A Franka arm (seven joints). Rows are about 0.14 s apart.
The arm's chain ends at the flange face. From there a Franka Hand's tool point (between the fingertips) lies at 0.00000 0.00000 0.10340 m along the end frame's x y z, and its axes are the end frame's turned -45 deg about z.
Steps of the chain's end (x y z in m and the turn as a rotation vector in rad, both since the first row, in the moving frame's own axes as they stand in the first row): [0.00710, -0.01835, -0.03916, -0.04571, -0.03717, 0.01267]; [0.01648, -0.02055, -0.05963, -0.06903, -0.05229, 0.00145]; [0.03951, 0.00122, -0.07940, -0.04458, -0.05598, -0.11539]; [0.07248, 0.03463, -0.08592, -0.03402, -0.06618, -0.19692]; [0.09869, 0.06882, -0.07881, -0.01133, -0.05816, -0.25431]
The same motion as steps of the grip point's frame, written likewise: [0.01194, -0.00737, -0.03934, -0.00604, -0.05861, 0.01267]; [0.01732, -0.00166, -0.06002, -0.01184, -0.08579, 0.00145]; [0.01970, 0.02839, -0.07966, 0.00806, -0.07111, -0.11539]; [0.01926, 0.07412, -0.08621, 0.02274, -0.07085, -0.19692]; [0.01567, 0.11570, -0.07899, 0.03311, -0.04914, -0.25431]
